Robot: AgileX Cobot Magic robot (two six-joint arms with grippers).
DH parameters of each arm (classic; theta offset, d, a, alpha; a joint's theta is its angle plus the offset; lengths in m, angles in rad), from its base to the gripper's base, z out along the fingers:
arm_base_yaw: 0 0.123 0 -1.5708
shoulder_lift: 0.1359 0 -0.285 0
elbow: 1.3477 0 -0.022 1.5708
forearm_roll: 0 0.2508 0 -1.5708
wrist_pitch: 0 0 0.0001 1.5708
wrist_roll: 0 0.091 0 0
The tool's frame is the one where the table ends.
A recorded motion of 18 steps. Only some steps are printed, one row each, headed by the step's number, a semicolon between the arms.
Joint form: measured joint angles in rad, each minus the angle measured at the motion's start. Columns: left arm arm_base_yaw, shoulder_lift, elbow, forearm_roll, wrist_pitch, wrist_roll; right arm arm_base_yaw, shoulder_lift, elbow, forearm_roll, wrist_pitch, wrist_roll.
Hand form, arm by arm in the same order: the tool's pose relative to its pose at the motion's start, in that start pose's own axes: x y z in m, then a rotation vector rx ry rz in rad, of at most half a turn. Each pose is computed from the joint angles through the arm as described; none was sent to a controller.
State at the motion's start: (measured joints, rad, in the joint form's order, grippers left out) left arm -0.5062 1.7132 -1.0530 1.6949 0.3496 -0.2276; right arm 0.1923 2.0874 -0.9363 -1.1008 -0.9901 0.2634
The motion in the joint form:
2: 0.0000 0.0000 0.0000 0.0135 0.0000 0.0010; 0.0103 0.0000 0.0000 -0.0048 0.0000 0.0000
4: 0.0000 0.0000 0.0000 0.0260 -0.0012 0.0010; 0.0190 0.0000 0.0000 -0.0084 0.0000 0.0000
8: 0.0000 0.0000 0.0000 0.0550 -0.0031 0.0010; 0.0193 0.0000 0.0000 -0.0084 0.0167 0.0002
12: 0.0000 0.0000 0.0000 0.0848 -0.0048 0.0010; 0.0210 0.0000 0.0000 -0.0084 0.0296 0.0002
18: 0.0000 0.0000 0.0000 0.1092 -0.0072 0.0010; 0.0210 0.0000 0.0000 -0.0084 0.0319 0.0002
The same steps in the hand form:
2: -0.0001 0.0004 0.0000 -0.0045 -0.0010 0.0137; -0.0012 0.0031 0.0024 -0.0135 -0.0010 -0.0057
4: -0.0003 0.0008 0.0000 -0.0084 -0.0032 0.0254; -0.0023 0.0056 0.0044 -0.0245 -0.0019 -0.0103
8: -0.0007 0.0016 0.0000 -0.0176 -0.0072 0.0527; -0.0009 0.0053 0.0045 -0.0204 0.0141 -0.0103
12: -0.0011 0.0024 0.0000 -0.0270 -0.0112 0.0807; 0.0001 0.0055 0.0048 -0.0185 0.0262 -0.0110
18: -0.0016 0.0031 -0.0001 -0.0345 -0.0153 0.1037; 0.0003 0.0054 0.0048 -0.0179 0.0284 -0.0110

